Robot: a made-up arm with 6 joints.
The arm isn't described. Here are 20 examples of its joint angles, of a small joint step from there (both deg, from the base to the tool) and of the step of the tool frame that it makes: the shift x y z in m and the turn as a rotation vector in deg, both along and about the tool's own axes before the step.
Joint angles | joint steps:
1: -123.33 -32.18 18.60 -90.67 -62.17 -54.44 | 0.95 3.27 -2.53 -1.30 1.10 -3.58
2: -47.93 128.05 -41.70 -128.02 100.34 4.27 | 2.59 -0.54 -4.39 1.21 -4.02 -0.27
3: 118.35 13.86 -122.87 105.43 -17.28 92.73 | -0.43 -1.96 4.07 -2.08 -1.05 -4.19
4: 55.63 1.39 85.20 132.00 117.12 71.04 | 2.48 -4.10 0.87 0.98 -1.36 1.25
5: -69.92 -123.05 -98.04 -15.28 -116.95 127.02 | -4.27 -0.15 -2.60 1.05 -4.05 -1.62
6: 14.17 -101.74 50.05 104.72 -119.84 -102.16 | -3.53 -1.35 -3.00 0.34 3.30 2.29
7: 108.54 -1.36 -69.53 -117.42 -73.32 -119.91 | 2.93 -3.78 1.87 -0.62 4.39 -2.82
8: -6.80 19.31 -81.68 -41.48 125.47 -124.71 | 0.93 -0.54 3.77 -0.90 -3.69 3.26
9: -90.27 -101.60 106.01 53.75 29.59 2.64 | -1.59 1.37 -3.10 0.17 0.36 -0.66
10: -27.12 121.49 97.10 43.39 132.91 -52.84 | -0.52 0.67 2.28 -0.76 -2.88 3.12
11: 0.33 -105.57 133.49 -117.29 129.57 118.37 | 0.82 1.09 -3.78 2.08 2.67 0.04
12: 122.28 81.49 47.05 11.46 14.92 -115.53 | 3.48 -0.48 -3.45 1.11 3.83 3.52
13: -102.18 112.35 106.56 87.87 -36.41 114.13 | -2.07 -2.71 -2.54 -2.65 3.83 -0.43
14: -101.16 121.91 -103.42 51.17 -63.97 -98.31 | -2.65 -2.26 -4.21 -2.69 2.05 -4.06
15: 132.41 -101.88 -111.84 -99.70 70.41 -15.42 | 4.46 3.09 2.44 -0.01 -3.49 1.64
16: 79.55 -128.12 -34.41 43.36 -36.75 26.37 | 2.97 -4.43 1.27 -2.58 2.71 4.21
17: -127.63 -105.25 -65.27 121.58 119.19 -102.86 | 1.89 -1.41 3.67 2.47 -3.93 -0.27
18: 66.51 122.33 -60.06 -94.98 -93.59 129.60 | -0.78 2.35 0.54 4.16 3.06 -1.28
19: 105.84 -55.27 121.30 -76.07 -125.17 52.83 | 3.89 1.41 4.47 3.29 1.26 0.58
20: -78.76 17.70 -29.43 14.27 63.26 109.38 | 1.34 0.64 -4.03 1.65 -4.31 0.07
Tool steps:
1: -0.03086 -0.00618 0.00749 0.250 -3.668 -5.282
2: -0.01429 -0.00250 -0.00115 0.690 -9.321 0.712
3: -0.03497 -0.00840 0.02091 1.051 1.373 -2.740
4: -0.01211 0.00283 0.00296 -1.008 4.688 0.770
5: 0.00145 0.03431 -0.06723 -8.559 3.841 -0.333
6: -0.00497 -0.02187 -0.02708 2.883 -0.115 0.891
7: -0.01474 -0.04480 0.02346 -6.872 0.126 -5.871
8: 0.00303 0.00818 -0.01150 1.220 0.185 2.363
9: 0.00854 -0.00194 -0.00056 -1.564 -4.071 -0.554
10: -0.00462 0.00958 -0.01036 0.565 -0.763 2.438
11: 0.00923 -0.00564 0.01214 2.037 0.063 0.469
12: -0.00677 0.02781 -0.01342 1.632 1.132 2.914
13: -0.01344 -0.01767 -0.01552 -0.606 -2.779 -0.789
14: 0.03881 0.02053 -0.03571 2.550 0.356 -1.426
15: 0.00205 0.01943 0.01068 -2.702 2.735 -0.904
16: -0.00975 -0.03073 0.03593 -0.950 4.686 7.937
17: 0.00471 0.02398 -0.03400 -4.234 0.436 -0.872
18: -0.03004 -0.01625 0.09297 6.924 -4.810 1.033
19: 0.04383 -0.01175 0.10152 8.650 8.779 -1.357
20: 0.00689 -0.00590 -0.04532 -7.150 1.086 -0.385
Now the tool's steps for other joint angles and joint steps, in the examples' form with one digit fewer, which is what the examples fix.
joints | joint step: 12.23 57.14 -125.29 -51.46 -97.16 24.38 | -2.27 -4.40 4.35 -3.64 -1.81 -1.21
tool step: -0.0228 0.0068 0.0074 -1.20 1.36 -5.49
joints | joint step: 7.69 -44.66 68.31 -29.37 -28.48 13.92 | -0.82 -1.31 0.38 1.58 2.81 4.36
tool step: 0.0070 0.0081 0.0208 -0.19 4.41 4.63
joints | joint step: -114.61 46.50 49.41 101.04 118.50 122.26 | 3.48 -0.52 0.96 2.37 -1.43 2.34
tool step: -0.0009 0.0063 -0.0098 0.81 2.35 2.86
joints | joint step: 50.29 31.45 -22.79 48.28 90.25 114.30 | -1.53 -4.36 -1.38 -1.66 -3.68 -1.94
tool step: -0.0103 0.0046 -0.0310 -5.65 1.97 -6.48
